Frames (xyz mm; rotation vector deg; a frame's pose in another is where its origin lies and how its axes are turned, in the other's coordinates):
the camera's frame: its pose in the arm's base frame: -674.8 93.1 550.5 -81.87 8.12 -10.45
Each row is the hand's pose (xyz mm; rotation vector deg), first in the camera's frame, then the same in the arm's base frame.
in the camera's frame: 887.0 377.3 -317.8 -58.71 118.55 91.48
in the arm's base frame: 142.0 -351.3 143.8 47.38 -160.23 7.64
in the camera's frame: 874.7 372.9 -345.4 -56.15 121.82 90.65
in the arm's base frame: 124.1 -376.1 144.3 44.11 -161.34 10.51
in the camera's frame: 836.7 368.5 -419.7 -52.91 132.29 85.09
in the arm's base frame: 71.5 -440.6 138.0 36.42 -160.33 20.97
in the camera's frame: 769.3 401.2 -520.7 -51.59 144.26 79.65
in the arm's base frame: -13.9 -520.1 91.0 27.10 -156.05 30.41
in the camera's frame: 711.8 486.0 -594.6 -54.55 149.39 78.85
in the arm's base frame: -82.0 -568.5 -3.8 23.26 -151.64 31.86
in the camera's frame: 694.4 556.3 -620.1 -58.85 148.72 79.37
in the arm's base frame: -101.4 -580.3 -77.2 24.83 -149.20 30.23
